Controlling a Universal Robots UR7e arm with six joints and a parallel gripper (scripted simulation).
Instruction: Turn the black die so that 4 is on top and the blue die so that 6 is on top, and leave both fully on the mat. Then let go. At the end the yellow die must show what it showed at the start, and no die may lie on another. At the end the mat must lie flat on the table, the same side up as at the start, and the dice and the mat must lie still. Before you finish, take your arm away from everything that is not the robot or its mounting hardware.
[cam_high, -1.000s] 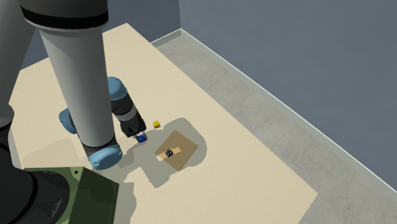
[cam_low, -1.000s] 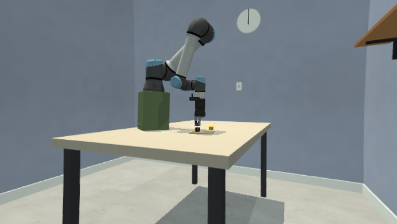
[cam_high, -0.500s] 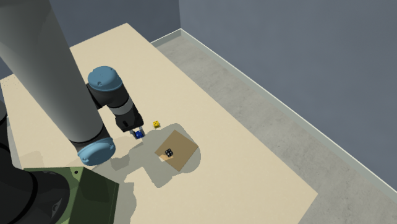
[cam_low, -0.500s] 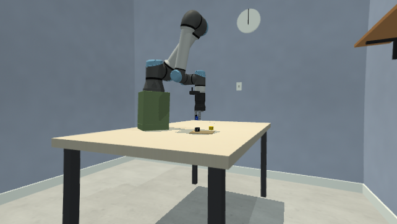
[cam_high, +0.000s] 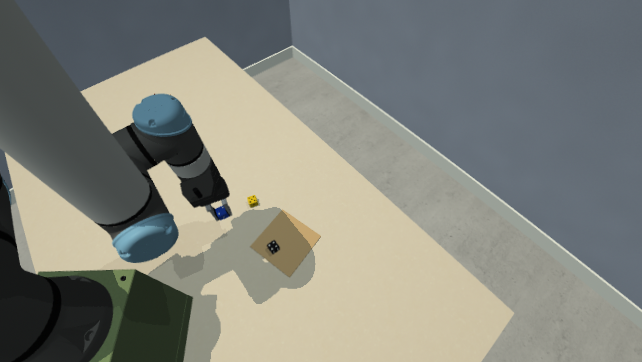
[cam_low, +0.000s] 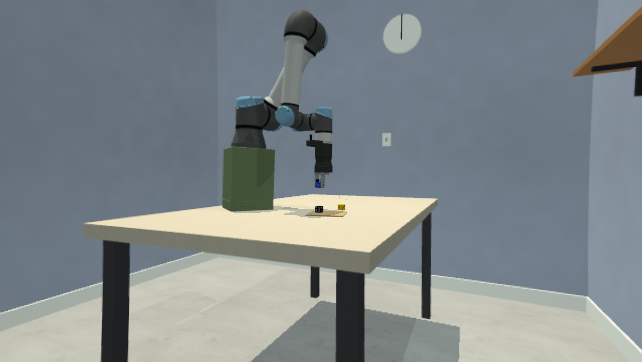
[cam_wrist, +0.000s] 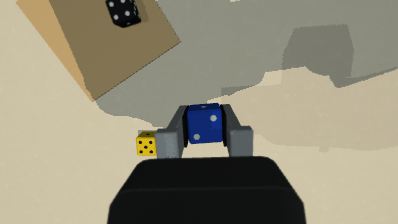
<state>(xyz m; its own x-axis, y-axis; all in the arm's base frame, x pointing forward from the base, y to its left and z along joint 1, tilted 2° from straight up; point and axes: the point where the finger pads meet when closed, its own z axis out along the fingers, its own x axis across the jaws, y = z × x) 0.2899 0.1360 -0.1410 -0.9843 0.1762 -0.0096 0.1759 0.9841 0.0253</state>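
Now: the yellow die 90 mm ahead of my hand, 40 mm to the left of it and 100 mm below it. The rest, counted from my hand: tan mat: 100 mm ahead, 120 mm to the right, 110 mm below; then blue die: 10 mm below; then black die: 70 mm ahead, 120 mm to the right, 100 mm below.
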